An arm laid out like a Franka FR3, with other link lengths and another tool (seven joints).
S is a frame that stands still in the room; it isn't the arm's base.
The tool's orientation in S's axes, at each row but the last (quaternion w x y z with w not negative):
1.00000, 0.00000, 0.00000, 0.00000
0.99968, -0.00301, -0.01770, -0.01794
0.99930, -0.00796, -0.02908, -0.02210
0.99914, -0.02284, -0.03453, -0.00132
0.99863, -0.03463, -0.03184, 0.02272
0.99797, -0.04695, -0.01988, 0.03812
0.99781, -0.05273, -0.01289, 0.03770
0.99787, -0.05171, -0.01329, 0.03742
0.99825, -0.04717, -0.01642, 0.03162
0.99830, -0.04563, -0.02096, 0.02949
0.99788, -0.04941, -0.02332, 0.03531
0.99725, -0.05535, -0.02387, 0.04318
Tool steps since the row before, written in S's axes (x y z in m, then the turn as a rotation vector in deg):
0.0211, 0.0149, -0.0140, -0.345, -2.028, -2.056
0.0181, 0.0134, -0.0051, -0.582, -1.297, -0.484
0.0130, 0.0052, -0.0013, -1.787, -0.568, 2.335
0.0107, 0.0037, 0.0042, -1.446, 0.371, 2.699
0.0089, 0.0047, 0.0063, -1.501, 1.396, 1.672
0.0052, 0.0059, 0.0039, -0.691, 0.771, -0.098
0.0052, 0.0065, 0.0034, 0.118, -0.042, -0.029
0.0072, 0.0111, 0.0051, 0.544, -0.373, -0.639
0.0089, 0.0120, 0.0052, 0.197, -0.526, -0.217
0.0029, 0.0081, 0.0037, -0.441, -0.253, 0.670
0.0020, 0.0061, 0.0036, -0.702, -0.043, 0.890
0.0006, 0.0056, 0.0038, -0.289, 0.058, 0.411
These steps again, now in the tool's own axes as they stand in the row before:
0.0211, 0.0149, -0.0140, -0.345, -2.028, -2.056
0.0174, 0.0141, -0.0056, -0.552, -1.314, -0.472
0.0127, 0.0058, -0.0020, -1.621, -0.681, 2.424
0.0110, 0.0035, 0.0036, -1.257, 0.242, 2.806
0.0095, 0.0039, 0.0060, -1.326, 1.338, 1.857
0.0058, 0.0051, 0.0042, -0.632, 0.826, 0.003
0.0058, 0.0057, 0.0039, 0.114, -0.047, -0.037
0.0081, 0.0100, 0.0060, 0.499, -0.343, -0.690
0.0098, 0.0109, 0.0060, 0.156, -0.514, -0.272
0.0035, 0.0075, 0.0043, -0.429, -0.288, 0.664
0.0026, 0.0056, 0.0041, -0.664, -0.084, 0.916
0.0013, 0.0051, 0.0043, -0.265, 0.035, 0.429

